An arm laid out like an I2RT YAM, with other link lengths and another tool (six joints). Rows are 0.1 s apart.
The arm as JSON. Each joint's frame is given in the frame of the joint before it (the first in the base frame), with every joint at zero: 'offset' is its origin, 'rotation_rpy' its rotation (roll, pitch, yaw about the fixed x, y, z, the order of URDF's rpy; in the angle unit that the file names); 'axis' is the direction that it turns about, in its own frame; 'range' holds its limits. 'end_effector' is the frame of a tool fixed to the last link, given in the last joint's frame.
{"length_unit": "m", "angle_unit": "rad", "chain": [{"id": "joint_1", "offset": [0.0, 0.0, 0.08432], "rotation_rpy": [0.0, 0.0, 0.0], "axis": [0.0, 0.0, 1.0], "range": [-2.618, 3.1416]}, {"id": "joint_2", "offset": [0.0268, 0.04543, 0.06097], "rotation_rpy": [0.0, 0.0, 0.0], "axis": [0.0, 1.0, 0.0], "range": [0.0, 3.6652]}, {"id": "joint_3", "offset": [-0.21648, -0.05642, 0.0], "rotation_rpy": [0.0, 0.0, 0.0], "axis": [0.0, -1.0, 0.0], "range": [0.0, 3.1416]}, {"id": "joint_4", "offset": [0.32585, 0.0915, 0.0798], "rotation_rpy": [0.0, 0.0, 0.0], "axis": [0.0, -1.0, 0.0], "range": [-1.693, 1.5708]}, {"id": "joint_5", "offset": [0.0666, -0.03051, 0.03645], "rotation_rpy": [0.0, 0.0, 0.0], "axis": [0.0, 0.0, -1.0], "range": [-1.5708, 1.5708]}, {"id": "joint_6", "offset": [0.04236, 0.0, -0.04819], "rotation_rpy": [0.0, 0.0, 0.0], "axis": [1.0, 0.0, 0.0], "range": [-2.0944, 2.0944]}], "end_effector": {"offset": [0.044, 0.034, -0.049], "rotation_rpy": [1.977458, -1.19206, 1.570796]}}
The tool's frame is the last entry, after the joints.
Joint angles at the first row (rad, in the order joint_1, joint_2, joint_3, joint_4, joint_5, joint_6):
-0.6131 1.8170 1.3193 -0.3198 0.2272 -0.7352
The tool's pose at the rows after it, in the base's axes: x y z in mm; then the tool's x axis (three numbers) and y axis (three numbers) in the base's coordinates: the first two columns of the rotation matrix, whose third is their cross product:
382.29 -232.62 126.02 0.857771 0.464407 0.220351 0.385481 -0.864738 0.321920
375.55 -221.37 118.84 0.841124 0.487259 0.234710 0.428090 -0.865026 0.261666
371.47 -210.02 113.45 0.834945 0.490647 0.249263 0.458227 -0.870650 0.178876
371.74 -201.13 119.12 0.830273 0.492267 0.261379 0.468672 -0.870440 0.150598
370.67 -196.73 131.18 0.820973 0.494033 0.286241 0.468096 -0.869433 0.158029
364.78 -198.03 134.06 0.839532 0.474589 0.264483 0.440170 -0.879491 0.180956
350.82 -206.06 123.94 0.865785 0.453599 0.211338 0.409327 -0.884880 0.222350
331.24 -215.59 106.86 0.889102 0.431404 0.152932 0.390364 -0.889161 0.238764
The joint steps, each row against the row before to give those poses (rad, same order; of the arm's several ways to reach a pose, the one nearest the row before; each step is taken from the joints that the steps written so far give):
-0.0022 -0.0590 -0.0220 -0.0335 -0.0722 0.0275
0.0015 -0.0169 -0.0315 -0.0346 -0.0577 -0.0044
0.0039 0.0091 0.0040 -0.0660 -0.0527 0.0123
0.0120 -0.0111 0.0075 -0.0395 -0.0184 0.0140
0.0023 -0.0398 -0.0083 -0.0128 -0.0171 0.0102
-0.0028 -0.0281 -0.0232 0.0051 0.0425 0.0068
-0.0183 -0.0313 -0.0676 0.0490 0.0671 -0.0219
-0.0329 -0.0211 -0.0767 0.0465 0.0476 -0.0360

